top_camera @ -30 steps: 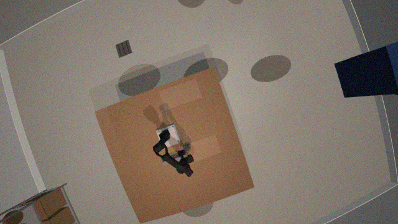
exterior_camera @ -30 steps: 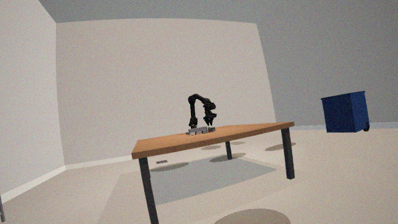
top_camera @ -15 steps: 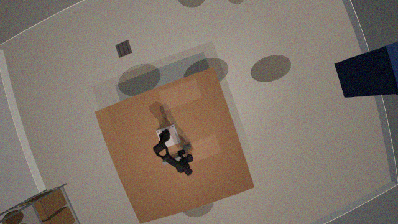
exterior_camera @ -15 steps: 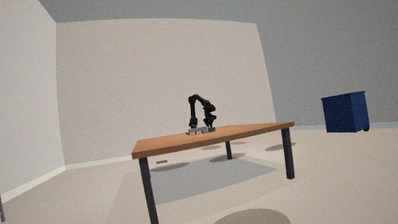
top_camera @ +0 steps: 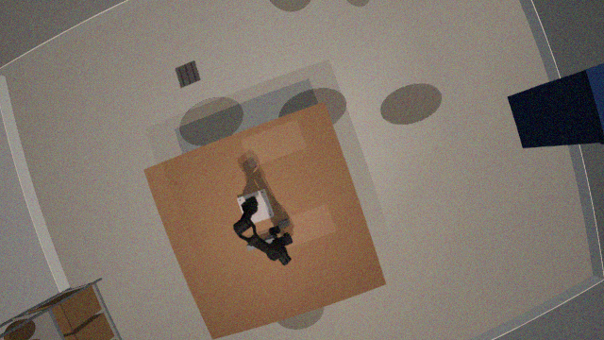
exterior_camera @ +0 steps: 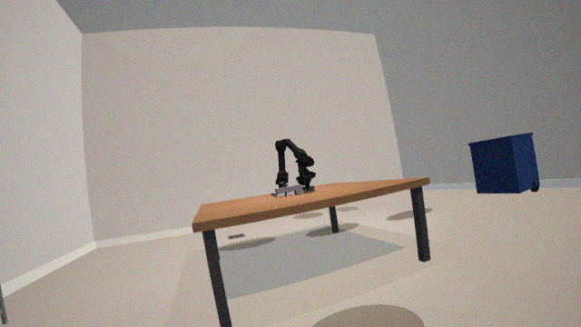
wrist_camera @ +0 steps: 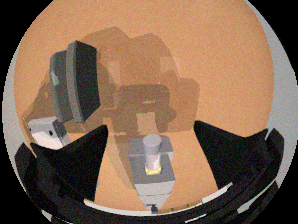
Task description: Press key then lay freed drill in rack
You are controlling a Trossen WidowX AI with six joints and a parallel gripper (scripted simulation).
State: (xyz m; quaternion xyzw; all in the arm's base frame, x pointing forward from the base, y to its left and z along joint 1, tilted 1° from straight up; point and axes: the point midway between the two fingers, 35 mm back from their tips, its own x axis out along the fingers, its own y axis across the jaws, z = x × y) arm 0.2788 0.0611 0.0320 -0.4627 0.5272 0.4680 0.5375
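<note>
The drill is 10 mm behind my gripper tip, 60 mm to the right of it and 30 mm above it. Round my gripper tip: long grey fixture: 20 mm behind, 110 mm to the right, 20 mm above; small grey block: 70 mm behind, 60 mm to the left.
</note>
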